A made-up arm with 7 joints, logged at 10 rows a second.
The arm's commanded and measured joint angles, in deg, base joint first. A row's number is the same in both.
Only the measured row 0 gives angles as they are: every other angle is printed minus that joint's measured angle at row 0.
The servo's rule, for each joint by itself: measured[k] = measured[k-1] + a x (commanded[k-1-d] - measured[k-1]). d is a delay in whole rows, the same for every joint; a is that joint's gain. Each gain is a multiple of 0.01, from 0.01 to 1. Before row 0 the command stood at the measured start. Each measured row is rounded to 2 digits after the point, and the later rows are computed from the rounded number. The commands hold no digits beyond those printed.
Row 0, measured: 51.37 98.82 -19.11 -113.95 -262.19 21.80 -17.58
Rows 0 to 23, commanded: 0.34 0.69 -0.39 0.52 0.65 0.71 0.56; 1.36 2.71 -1.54 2.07 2.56 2.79 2.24; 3.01 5.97 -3.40 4.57 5.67 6.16 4.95; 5.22 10.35 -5.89 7.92 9.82 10.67 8.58; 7.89 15.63 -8.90 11.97 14.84 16.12 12.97; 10.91 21.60 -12.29 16.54 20.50 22.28 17.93; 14.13 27.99 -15.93 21.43 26.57 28.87 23.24; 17.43 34.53 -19.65 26.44 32.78 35.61 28.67; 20.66 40.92 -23.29 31.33 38.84 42.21 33.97; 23.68 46.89 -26.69 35.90 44.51 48.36 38.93; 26.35 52.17 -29.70 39.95 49.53 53.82 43.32; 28.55 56.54 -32.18 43.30 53.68 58.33 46.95; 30.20 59.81 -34.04 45.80 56.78 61.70 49.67; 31.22 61.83 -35.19 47.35 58.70 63.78 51.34; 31.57 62.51 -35.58 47.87 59.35 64.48 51.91; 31.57 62.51 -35.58 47.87 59.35 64.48 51.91; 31.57 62.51 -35.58 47.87 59.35 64.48 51.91; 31.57 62.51 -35.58 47.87 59.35 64.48 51.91; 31.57 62.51 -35.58 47.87 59.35 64.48 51.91; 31.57 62.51 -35.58 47.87 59.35 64.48 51.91; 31.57 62.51 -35.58 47.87 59.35 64.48 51.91; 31.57 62.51 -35.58 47.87 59.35 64.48 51.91; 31.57 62.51 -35.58 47.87 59.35 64.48 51.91; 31.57 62.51 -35.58 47.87 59.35 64.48 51.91
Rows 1 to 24, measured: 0.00 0.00 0.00 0.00 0.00 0.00 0.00; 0.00 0.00 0.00 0.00 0.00 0.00 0.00; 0.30 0.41 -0.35 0.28 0.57 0.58 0.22; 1.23 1.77 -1.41 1.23 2.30 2.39 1.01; 2.80 4.25 -3.18 3.00 5.23 5.48 2.55; 4.93 7.85 -5.59 5.61 9.22 9.74 4.90; 7.53 12.44 -8.54 8.98 14.11 14.97 8.05; 10.50 17.84 -11.88 12.99 19.67 20.96 11.90; 13.69 23.83 -15.48 17.46 25.67 27.45 16.32; 16.98 30.14 -19.19 22.22 31.86 34.14 21.14; 20.22 36.50 -22.84 27.05 37.93 40.76 26.14; 23.26 42.63 -26.27 31.74 43.65 46.99 31.13; 25.98 48.26 -29.32 36.09 48.77 52.59 35.88; 28.24 53.15 -31.87 39.91 53.04 57.30 40.20; 29.96 57.08 -33.80 43.03 56.29 60.91 43.89; 31.07 59.88 -35.04 45.32 58.39 63.26 46.80; 31.51 61.43 -35.52 46.67 59.23 64.26 48.79; 31.56 62.07 -35.57 47.31 59.33 64.44 50.01; 31.57 62.33 -35.58 47.61 59.35 64.47 50.75; 31.57 62.44 -35.58 47.75 59.35 64.48 51.20; 31.57 62.48 -35.58 47.81 59.35 64.48 51.48; 31.57 62.50 -35.58 47.84 59.35 64.48 51.65; 31.57 62.51 -35.58 47.86 59.35 64.48 51.75; 31.57 62.51 -35.58 47.87 59.35 64.48 51.81
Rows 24 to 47, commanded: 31.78 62.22 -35.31 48.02 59.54 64.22 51.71; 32.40 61.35 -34.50 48.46 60.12 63.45 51.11; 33.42 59.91 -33.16 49.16 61.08 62.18 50.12; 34.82 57.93 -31.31 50.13 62.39 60.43 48.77; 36.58 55.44 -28.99 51.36 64.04 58.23 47.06; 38.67 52.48 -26.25 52.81 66.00 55.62 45.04; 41.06 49.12 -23.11 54.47 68.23 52.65 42.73; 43.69 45.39 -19.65 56.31 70.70 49.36 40.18; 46.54 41.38 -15.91 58.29 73.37 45.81 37.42; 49.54 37.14 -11.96 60.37 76.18 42.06 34.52; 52.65 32.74 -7.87 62.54 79.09 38.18 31.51; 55.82 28.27 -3.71 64.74 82.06 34.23 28.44; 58.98 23.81 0.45 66.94 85.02 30.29 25.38; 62.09 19.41 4.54 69.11 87.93 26.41 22.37; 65.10 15.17 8.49 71.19 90.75 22.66 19.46; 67.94 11.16 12.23 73.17 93.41 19.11 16.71; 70.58 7.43 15.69 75.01 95.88 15.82 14.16; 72.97 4.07 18.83 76.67 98.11 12.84 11.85; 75.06 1.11 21.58 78.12 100.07 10.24 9.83; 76.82 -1.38 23.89 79.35 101.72 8.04 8.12; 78.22 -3.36 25.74 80.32 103.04 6.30 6.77; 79.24 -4.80 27.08 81.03 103.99 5.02 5.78; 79.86 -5.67 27.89 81.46 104.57 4.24 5.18; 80.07 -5.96 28.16 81.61 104.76 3.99 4.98
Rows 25 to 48, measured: 31.57 62.51 -35.58 47.87 59.35 64.48 51.85; 31.57 62.51 -35.58 47.87 59.35 64.48 51.87; 31.75 62.34 -35.34 47.95 59.52 64.27 51.81; 32.32 61.76 -34.59 48.22 60.04 63.60 51.54; 33.29 60.67 -33.32 48.72 60.94 62.44 50.99; 34.64 59.05 -31.53 49.47 62.20 60.79 50.12; 36.35 56.92 -29.27 50.47 63.80 58.69 48.93; 38.39 54.30 -26.58 51.71 65.71 56.17 47.41; 40.74 51.24 -23.49 53.17 67.90 53.28 45.58; 43.34 47.79 -20.07 54.83 70.34 50.07 43.47; 46.16 44.01 -16.37 56.66 72.98 46.58 41.11; 49.13 39.96 -12.45 58.63 75.76 42.87 38.54; 52.23 35.70 -8.37 60.70 78.66 39.02 35.80; 55.39 31.32 -4.22 62.84 81.62 35.09 32.93; 58.55 26.89 -0.06 65.01 84.58 31.15 29.99; 61.67 22.48 4.03 67.18 87.49 27.26 27.02; 64.69 18.17 8.00 69.31 90.33 23.49 24.07; 67.55 14.03 11.76 71.36 93.01 19.90 21.20; 70.22 10.14 15.26 73.29 95.51 16.55 18.45; 72.64 6.56 18.44 75.08 97.77 13.51 15.88; 74.77 3.34 21.23 76.69 99.77 10.83 13.52; 76.57 0.56 23.60 78.10 101.47 8.54 11.41; 78.02 -1.75 25.50 79.28 102.84 6.70 9.60; 79.09 -3.55 26.91 80.21 103.84 5.32 8.11
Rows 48 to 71, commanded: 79.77 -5.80 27.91 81.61 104.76 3.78 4.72; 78.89 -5.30 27.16 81.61 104.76 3.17 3.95; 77.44 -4.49 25.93 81.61 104.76 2.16 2.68; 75.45 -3.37 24.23 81.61 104.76 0.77 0.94; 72.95 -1.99 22.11 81.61 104.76 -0.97 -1.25; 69.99 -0.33 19.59 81.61 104.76 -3.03 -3.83; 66.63 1.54 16.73 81.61 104.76 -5.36 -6.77; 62.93 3.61 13.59 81.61 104.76 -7.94 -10.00; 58.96 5.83 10.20 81.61 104.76 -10.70 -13.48; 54.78 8.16 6.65 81.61 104.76 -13.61 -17.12; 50.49 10.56 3.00 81.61 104.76 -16.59 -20.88; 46.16 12.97 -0.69 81.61 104.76 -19.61 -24.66; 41.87 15.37 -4.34 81.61 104.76 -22.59 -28.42; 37.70 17.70 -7.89 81.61 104.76 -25.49 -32.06; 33.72 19.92 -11.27 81.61 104.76 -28.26 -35.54; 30.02 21.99 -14.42 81.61 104.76 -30.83 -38.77; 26.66 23.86 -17.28 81.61 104.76 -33.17 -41.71; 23.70 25.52 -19.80 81.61 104.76 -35.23 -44.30; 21.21 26.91 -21.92 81.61 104.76 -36.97 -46.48; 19.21 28.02 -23.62 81.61 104.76 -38.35 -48.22; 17.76 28.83 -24.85 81.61 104.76 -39.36 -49.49; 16.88 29.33 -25.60 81.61 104.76 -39.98 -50.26; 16.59 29.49 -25.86 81.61 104.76 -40.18 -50.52; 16.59 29.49 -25.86 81.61 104.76 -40.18 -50.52
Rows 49 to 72, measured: 79.77 -4.80 27.78 80.87 104.48 4.43 6.97; 80.03 -5.48 28.12 81.26 104.72 4.07 6.19; 79.80 -5.67 27.93 81.45 104.75 3.83 5.62; 79.00 -5.45 27.24 81.53 104.76 3.29 4.97; 77.63 -4.88 26.07 81.57 104.76 2.36 4.08; 75.71 -3.99 24.43 81.59 104.76 1.06 2.86; 73.28 -2.81 22.37 81.60 104.76 -0.60 1.26; 70.38 -1.35 19.90 81.61 104.76 -2.59 -0.73; 67.08 0.36 17.08 81.61 104.76 -4.86 -3.09; 63.43 2.28 13.97 81.61 104.76 -7.39 -5.78; 59.50 4.37 10.61 81.61 104.76 -10.10 -8.78; 55.35 6.61 7.09 81.61 104.76 -12.98 -12.03; 51.07 8.94 3.45 81.61 104.76 -15.94 -15.48; 46.75 11.32 -0.23 81.61 104.76 -18.95 -19.06; 42.46 13.71 -3.89 81.61 104.76 -21.93 -22.71; 38.27 16.06 -7.45 81.61 104.76 -24.85 -26.36; 34.27 18.34 -10.85 81.61 104.76 -27.65 -29.94; 30.53 20.49 -14.03 81.61 104.76 -30.26 -33.38; 27.12 22.48 -16.92 81.61 104.76 -32.65 -36.63; 24.11 24.27 -19.48 81.61 104.76 -34.77 -39.62; 21.56 25.83 -21.65 81.61 104.76 -36.57 -42.30; 19.49 27.12 -23.40 81.61 104.76 -38.03 -44.61; 17.97 28.13 -24.69 81.61 104.76 -39.12 -46.51; 17.01 28.84 -25.50 81.61 104.76 -39.83 -47.97
